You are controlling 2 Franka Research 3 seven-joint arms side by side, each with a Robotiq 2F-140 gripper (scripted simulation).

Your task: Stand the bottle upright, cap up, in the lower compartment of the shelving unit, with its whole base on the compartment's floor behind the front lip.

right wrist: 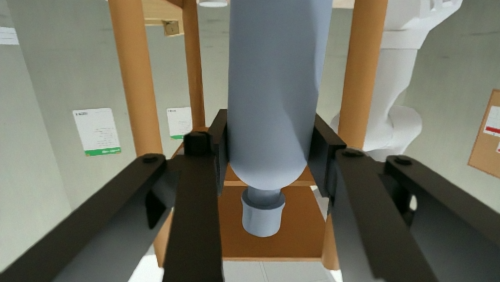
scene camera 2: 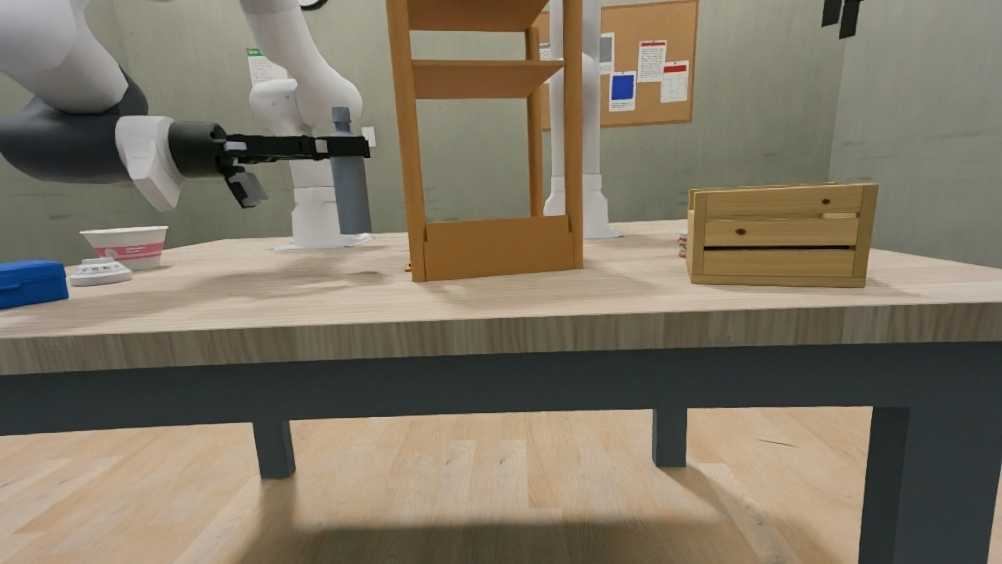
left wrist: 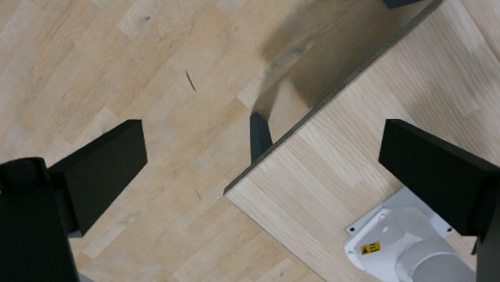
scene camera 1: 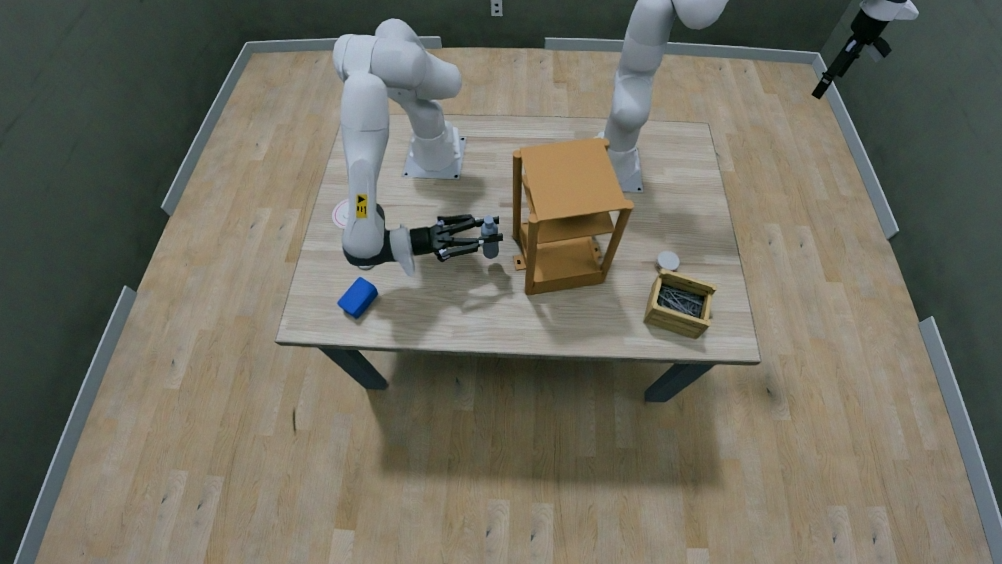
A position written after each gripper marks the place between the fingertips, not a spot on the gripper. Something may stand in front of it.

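Scene camera 1 shows the left gripper (scene camera 1: 827,85), the right gripper (scene camera 1: 500,228) and a blue box (scene camera 1: 359,296). In scene camera 2: the right gripper (scene camera 2: 367,147) and a blue-grey bottle (scene camera 2: 348,172). The left wrist view contains the left gripper (left wrist: 263,141); the blue-grey bottle is out of frame in the left wrist view. Visible in the right wrist view are the right gripper (right wrist: 266,127), the blue-grey bottle (right wrist: 275,67) and an orange-brown shelving unit (right wrist: 304,236); the blue box is out of frame in the right wrist view.
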